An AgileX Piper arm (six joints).
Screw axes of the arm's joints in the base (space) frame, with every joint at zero. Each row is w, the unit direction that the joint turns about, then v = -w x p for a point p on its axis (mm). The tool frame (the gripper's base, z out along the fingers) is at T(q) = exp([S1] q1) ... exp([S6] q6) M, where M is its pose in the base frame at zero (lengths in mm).
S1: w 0 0 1 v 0.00 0.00 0.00
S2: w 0 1 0 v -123.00 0.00 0.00
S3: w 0 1 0 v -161.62 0.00 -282.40
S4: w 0.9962 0 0.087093 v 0.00 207.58 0.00
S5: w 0 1 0 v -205.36 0.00 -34.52
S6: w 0.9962 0 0.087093 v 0.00 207.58 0.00
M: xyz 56.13 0.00 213.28 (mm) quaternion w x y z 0.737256 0 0.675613 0
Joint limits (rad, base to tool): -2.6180..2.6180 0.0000..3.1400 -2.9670..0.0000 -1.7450..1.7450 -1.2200..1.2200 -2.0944..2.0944
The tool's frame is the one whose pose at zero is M.
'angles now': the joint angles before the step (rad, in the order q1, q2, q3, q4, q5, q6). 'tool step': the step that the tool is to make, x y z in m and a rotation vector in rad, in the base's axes. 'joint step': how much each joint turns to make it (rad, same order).
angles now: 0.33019 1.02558 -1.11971 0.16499 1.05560 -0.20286
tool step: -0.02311 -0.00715 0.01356 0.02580 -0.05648 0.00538
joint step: -0.00002 -0.08470 0.00000 0.00715 0.02324 -0.00002
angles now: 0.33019 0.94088 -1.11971 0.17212 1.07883 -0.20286
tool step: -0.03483 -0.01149 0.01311 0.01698 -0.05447 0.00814
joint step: 0.00005 -0.11701 -0.00001 -0.00004 0.06050 0.00248
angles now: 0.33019 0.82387 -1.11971 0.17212 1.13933 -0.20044
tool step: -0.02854 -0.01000 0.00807 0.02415 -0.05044 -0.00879
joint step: 0.00003 -0.09621 0.00002 -0.00541 0.03825 0.01902
